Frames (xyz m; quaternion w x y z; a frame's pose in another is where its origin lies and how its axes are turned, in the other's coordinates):
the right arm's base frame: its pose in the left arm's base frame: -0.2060 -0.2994 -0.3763 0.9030 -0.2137 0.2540 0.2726
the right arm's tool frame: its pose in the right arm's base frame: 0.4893 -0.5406 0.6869 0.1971 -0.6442 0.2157 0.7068
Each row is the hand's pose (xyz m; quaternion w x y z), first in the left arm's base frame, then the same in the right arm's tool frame.
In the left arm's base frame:
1: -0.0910 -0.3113 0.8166 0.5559 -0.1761 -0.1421 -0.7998
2: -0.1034 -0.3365 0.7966 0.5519 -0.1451 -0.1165 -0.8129
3: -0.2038 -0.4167 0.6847 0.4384 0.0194 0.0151 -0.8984
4: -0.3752 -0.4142 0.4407 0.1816 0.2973 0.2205 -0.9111
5: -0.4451 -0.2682 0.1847 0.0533 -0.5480 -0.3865 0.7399
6: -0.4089 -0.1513 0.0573 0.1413 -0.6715 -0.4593 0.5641
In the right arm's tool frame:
1: -0.1737 0.4860 1.0205 0.7054 -0.3773 -0.4520 0.3947
2: -0.1401 0.4939 1.0201 0.7251 -0.3925 -0.4290 0.3690
3: 0.0264 0.4847 1.0548 0.8246 -0.4267 -0.3366 0.1569
4: 0.2715 0.3253 1.1136 0.8762 -0.4090 -0.1320 -0.2182
5: 0.4038 0.0534 1.0971 0.7785 -0.3356 0.1397 -0.5116
6: 0.4161 -0.1100 1.0311 0.6641 -0.2859 0.3238 -0.6103

